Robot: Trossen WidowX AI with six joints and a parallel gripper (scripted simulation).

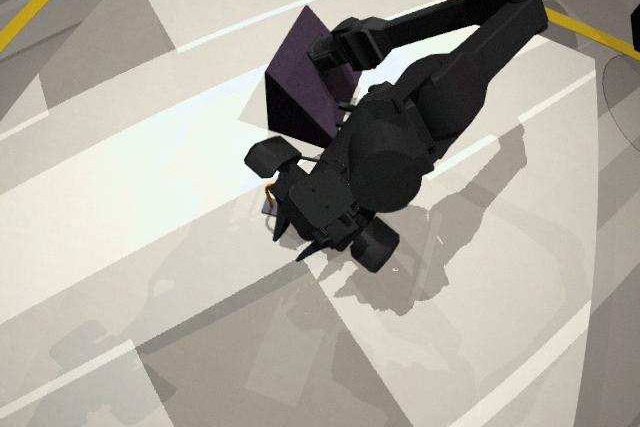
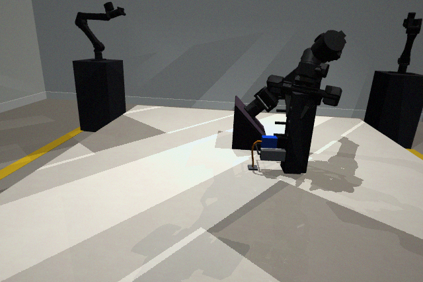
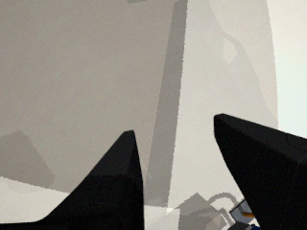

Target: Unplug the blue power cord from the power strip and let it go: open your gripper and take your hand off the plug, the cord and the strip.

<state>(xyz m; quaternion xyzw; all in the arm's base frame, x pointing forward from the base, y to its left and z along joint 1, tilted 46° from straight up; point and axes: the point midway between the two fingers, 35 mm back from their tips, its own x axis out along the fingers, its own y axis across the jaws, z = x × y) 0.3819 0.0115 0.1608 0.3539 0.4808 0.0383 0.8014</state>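
Right now my gripper tip is 130 mm past the blue plug, 30 mm to the left of it and 110 mm above it.
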